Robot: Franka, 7 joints.
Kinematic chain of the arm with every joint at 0, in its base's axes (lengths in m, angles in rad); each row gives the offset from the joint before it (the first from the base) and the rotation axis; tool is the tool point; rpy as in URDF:
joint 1: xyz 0 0 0.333 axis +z
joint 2: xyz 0 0 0 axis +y
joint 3: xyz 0 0 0.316 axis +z
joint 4: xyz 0.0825 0 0 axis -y
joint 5: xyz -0.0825 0 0.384 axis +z
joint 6: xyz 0 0 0 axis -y
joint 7: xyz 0.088 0 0 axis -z
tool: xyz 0 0 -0.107 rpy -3.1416 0 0
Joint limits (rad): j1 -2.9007..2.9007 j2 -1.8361..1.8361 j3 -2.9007..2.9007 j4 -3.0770..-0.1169 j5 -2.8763..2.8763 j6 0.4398..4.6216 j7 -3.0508..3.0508
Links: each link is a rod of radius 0.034 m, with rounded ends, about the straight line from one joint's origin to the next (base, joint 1, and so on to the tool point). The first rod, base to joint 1, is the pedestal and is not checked.
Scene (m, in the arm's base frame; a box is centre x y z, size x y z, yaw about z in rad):
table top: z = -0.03
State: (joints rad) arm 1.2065 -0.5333 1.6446 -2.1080 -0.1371 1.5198 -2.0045
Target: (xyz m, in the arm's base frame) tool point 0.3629 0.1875 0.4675
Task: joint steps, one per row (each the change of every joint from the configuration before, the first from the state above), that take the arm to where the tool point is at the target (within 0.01 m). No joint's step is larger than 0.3 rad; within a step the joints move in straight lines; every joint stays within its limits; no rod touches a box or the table.
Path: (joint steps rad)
1: -0.2807 0.0545 -0.2909 -0.0340 -0.0689 -0.0143 0.0000
2: -0.2807 0.0544 -0.2909 -0.0339 -0.0690 -0.0143 0.0000
3: -0.2807 0.0545 -0.2909 -0.0340 -0.0689 -0.0143 0.0000
4: -0.2808 0.0544 -0.2909 -0.0339 -0.0689 -0.0143 0.0000

